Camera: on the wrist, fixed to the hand. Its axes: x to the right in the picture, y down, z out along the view.
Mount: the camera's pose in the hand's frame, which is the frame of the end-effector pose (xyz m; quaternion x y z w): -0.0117 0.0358 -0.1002 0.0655 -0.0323 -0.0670 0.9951
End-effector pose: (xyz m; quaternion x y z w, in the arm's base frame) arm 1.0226 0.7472 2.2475 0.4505 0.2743 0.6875 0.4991
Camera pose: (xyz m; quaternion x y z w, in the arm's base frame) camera 0.9185 0.7310 2.2286 0.4848 0.3321 0.6182 0.5221
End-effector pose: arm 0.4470 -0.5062 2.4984 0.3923 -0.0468 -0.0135 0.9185
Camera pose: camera 0.4446 -0.4086 2.4544 0.4532 -0.0508 -0.0846 0.8859
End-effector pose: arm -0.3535 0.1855 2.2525 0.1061 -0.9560 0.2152 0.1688
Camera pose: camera -0.3248 0.2635 2.3200 0.1876 -0.9355 0.2620 0.1446
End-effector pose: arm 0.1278 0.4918 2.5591 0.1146 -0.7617 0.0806 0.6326
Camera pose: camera 0.2146 0.5539 2.5671 0.2091 -0.7654 0.0840 0.6028
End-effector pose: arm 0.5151 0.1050 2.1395 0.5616 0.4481 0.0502 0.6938
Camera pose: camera 0.4557 0.1849 2.1789 0.5759 0.4644 -0.0440 0.6714
